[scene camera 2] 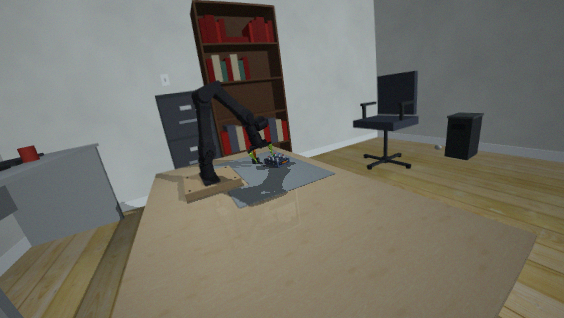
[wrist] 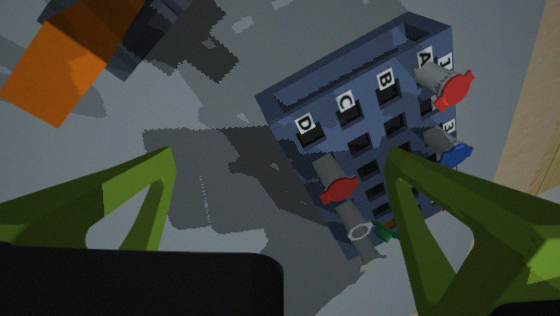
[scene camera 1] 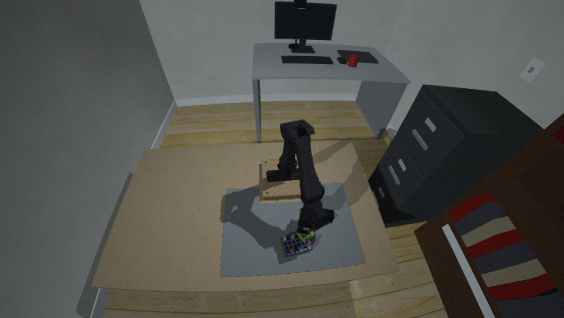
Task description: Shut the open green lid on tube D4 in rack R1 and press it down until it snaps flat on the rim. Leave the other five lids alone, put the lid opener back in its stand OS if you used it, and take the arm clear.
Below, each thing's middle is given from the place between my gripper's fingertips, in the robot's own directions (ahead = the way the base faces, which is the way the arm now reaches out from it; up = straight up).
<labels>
I see my gripper 80 mm to the right of the orange-topped object (wrist: 68,53), 30 mm past it and 10 mm below it.
</labels>
